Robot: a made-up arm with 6 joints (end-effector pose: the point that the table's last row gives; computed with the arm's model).
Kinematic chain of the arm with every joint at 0, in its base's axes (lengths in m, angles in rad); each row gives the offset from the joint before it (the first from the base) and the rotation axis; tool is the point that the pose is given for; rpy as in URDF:
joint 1: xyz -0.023 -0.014 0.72 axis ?
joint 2: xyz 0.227 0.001 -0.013 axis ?
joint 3: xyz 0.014 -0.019 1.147 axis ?
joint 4: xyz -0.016 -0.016 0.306 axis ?
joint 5: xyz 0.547 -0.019 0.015 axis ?
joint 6: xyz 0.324 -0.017 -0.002 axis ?
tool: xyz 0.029 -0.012 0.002 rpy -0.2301 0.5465 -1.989
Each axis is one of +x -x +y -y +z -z.
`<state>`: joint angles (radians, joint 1 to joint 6).
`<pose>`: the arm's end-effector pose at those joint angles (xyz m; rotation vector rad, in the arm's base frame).
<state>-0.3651 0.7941 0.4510 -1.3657 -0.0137 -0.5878</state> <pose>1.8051 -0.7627 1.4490 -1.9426 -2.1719 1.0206</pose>
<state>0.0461 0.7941 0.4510 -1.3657 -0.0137 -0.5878</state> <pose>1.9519 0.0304 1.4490 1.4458 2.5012 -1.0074</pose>
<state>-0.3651 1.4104 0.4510 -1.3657 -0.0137 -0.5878</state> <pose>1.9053 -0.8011 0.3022 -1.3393 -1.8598 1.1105</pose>
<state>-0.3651 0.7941 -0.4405 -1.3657 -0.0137 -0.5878</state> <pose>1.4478 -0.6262 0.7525 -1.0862 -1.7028 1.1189</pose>
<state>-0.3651 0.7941 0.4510 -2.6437 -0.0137 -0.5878</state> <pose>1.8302 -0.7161 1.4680 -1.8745 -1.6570 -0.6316</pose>
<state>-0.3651 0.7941 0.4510 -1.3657 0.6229 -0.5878</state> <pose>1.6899 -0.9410 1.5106 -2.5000 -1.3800 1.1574</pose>
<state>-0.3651 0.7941 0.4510 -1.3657 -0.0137 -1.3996</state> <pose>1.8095 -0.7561 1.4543 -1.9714 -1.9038 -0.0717</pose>
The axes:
joint 1: +z
joint 2: +y
joint 3: -y
joint 4: -x
joint 5: -y
joint 6: -x

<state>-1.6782 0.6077 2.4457 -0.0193 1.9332 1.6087</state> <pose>-0.1144 -0.1699 1.8524 -0.6635 2.0415 -0.9233</pose>
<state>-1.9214 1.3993 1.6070 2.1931 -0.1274 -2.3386</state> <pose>-0.8084 -2.0131 1.4167 -0.9484 0.3885 2.2802</pose>
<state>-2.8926 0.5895 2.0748 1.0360 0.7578 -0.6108</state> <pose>-0.4399 -0.2843 2.4827 1.3668 1.5980 1.6623</pose>
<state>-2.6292 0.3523 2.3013 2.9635 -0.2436 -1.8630</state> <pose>0.0151 0.0245 2.4417 0.9490 1.8837 0.4605</pose>
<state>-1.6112 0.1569 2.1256 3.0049 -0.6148 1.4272</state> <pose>-0.0320 0.3376 2.4088 0.6769 -0.6385 -0.4985</pose>
